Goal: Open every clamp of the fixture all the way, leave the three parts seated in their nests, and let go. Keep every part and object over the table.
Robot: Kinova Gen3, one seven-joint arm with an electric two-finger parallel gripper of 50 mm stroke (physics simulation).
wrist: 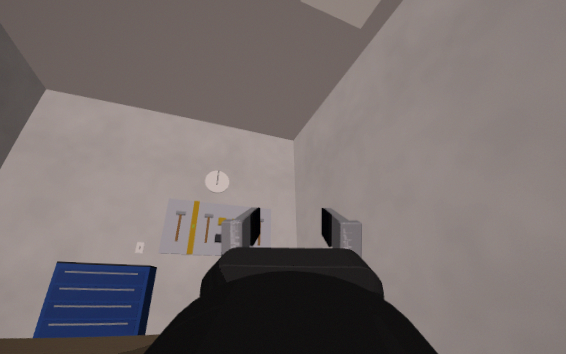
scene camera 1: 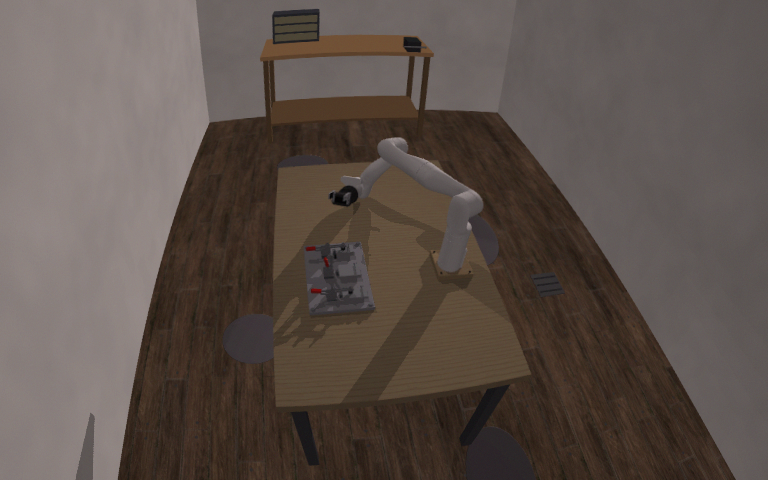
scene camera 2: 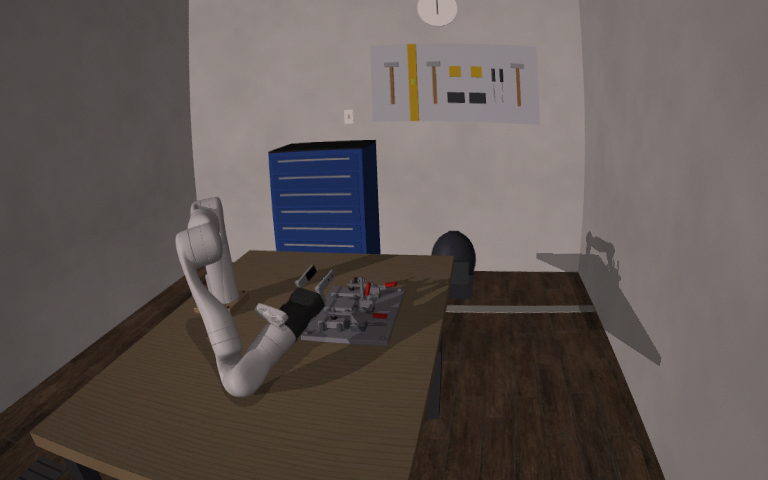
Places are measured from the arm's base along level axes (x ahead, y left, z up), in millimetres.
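Pixels of known places: gripper, fingertip midpoint: (wrist: 290,221) (scene camera 1: 336,197) (scene camera 2: 323,270); arm's base, origin of the base link: (scene camera 1: 448,263) (scene camera 2: 226,298).
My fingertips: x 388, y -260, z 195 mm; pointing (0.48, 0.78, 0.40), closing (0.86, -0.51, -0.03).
For each thing: its top centre in the pictures, then the offset to it from my fingertips. "pt": a spot on its surface instead. Level surfaces: height alone.
- far clamp's handle, surface spot: (scene camera 1: 310,248) pt dz -156, dx +124, dy +92 mm
- middle clamp's handle, middle of its top: (scene camera 2: 368,282) (scene camera 1: 325,258) dz -114, dx +85, dy +202 mm
- wooden table, its level: dz -218 mm
The fixture plate (scene camera 1: 339,310) (scene camera 2: 370,339) lies on the table with three red-handled clamps. In scene camera 1, the far clamp's handle (scene camera 1: 310,248) and the near clamp's handle (scene camera 1: 316,290) lie low, pointing left, with their arms reaching right over the nests. The middle clamp's handle (scene camera 1: 326,261) (scene camera 2: 368,289) stands up, and its arm looks raised. Grey parts sit in the nests, hard to tell from them. My gripper (scene camera 1: 334,196) (scene camera 2: 321,273) (wrist: 290,221) is open and empty, above the table beyond the fixture's far end, tilted upward. The fixture does not show in the wrist view.
The wooden table (scene camera 1: 396,350) (scene camera 2: 254,441) carries my arm's base (scene camera 1: 451,266) to the right of the fixture in scene camera 1. A blue drawer cabinet (scene camera 2: 317,198) (wrist: 95,300) and a dark rounded object (scene camera 2: 453,251) stand beyond the table. A wooden bench (scene camera 1: 351,46) stands at the back.
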